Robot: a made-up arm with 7 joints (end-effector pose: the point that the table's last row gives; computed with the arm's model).
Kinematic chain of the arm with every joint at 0, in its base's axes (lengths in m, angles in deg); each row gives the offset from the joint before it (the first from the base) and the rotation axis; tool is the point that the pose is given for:
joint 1: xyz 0 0 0.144 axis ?
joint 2: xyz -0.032 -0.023 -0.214 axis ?
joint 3: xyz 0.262 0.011 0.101 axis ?
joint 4: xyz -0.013 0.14 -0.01 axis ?
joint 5: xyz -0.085 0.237 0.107 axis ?
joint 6: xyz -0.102 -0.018 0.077 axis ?
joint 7: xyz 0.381 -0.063 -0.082 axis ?
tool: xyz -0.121 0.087 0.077
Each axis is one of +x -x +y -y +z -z.
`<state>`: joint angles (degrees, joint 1 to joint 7).
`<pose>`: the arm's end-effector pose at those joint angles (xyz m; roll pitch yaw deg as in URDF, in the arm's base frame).
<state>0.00 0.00 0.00 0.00 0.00 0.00 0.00</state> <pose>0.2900 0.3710 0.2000 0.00 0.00 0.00</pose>
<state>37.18 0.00 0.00 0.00 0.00 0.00 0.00</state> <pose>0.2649 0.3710 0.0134 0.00 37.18 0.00</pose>
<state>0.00 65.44 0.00 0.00 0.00 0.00 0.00</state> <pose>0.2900 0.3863 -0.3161 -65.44 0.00 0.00</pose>
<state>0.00 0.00 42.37 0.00 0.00 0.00 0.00</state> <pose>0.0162 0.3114 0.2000 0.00 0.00 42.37</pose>
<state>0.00 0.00 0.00 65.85 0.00 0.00 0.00</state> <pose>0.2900 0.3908 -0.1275 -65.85 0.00 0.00</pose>
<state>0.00 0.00 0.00 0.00 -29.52 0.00 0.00</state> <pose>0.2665 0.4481 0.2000 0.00 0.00 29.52</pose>
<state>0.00 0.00 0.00 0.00 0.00 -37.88 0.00</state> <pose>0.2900 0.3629 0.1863 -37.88 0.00 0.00</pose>
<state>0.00 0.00 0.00 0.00 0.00 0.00 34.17</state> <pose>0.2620 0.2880 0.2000 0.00 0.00 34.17</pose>
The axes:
joint 1: +y
joint 2: -x
joint 3: +z
joint 4: -x
joint 5: -z
joint 6: +x
joint 7: +z

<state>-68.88 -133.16 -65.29 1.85 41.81 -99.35 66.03</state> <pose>0.5580 -0.4013 0.4604 31.49 8.22 115.63</pose>
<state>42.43 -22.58 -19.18 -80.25 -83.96 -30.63 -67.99</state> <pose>0.4178 -0.1466 0.3727 59.71 22.27 -54.77</pose>
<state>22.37 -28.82 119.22 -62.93 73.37 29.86 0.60</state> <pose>0.2241 -0.1785 0.0438 100.73 34.63 88.24</pose>
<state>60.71 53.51 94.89 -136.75 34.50 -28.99 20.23</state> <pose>-0.0191 0.0133 -0.2263 -175.46 1.81 150.90</pose>
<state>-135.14 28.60 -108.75 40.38 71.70 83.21 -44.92</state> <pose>-0.4315 0.0597 0.4600 -72.52 35.37 8.49</pose>
